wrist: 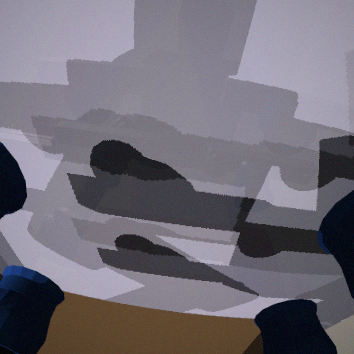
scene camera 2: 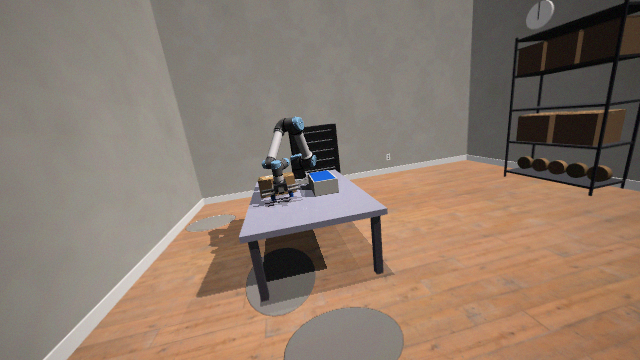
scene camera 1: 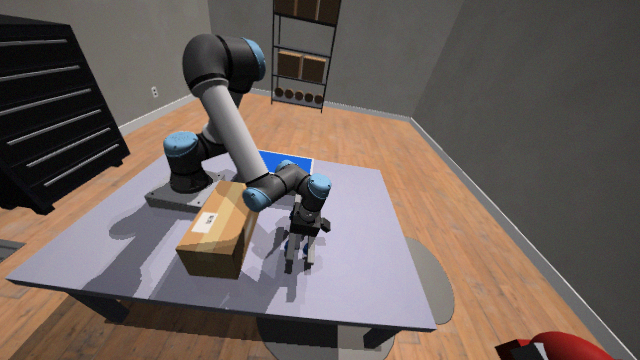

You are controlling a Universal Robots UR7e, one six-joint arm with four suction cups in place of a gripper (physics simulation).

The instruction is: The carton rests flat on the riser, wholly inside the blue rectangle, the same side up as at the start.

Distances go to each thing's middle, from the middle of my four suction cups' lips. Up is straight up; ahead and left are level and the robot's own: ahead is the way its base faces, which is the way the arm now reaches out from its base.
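Labels:
Brown carton [scene camera 1: 215, 244]: my suction cup 270 mm past it, 30 mm to the left of it, 20 mm below it. Riser with blue rectangle [scene camera 1: 271, 159]: 150 mm behind my suction cup, 360 mm to the left.

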